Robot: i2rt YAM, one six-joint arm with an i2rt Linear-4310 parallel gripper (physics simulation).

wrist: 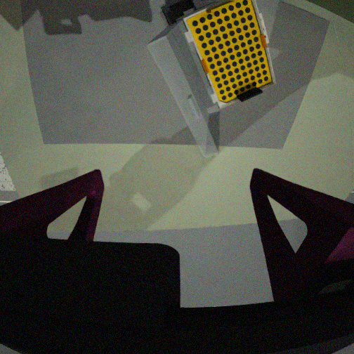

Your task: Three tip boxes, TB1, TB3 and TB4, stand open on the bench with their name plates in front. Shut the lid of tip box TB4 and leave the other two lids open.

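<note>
One tip box with a yellow rack of dark holes is at the top, right of centre, in the wrist view. Its clear lid stands open along the left side, reaching down and left toward the viewer. A black latch is on its near edge. No name plate shows, so I cannot tell which box it is. The other two tip boxes do not show. My gripper is open and empty, its fingertips wide apart, nearer the bottom of the view than the box and the lid.
A grey mat area lies under the box, with pale green bench surface in front of it. A dark part sits at the box's upper left. Shadows cross the bench and the mat. A dark green patch shows at the top right corner.
</note>
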